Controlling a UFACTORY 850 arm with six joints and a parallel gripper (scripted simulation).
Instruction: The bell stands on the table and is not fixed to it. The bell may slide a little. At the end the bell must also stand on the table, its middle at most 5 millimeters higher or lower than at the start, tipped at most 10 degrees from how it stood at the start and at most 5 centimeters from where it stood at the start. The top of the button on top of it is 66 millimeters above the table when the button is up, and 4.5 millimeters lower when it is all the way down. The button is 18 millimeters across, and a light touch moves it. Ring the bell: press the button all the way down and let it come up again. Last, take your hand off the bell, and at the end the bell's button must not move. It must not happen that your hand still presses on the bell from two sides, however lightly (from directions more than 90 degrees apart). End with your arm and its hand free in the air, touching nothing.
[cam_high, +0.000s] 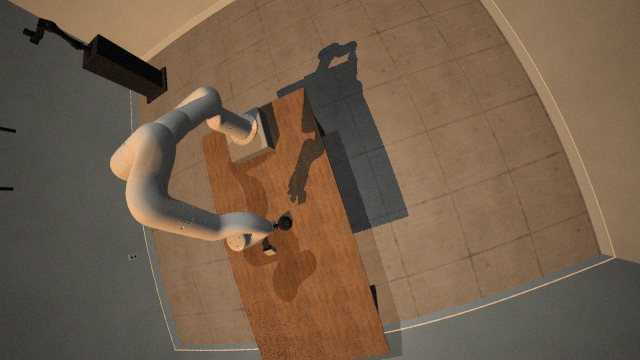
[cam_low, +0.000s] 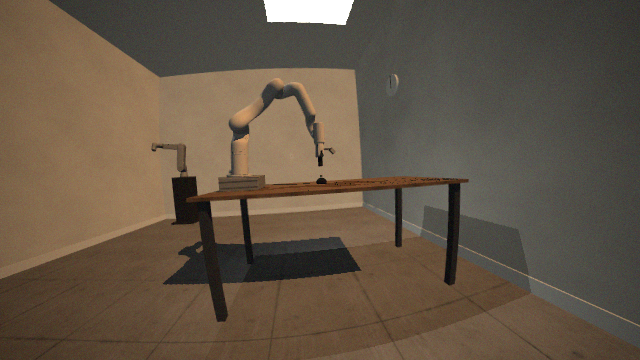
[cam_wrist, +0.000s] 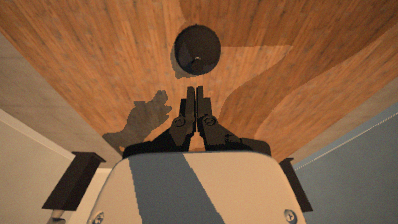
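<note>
My hand is 100 mm above the pale button. Round my hand: bell (110 mm below).
</note>
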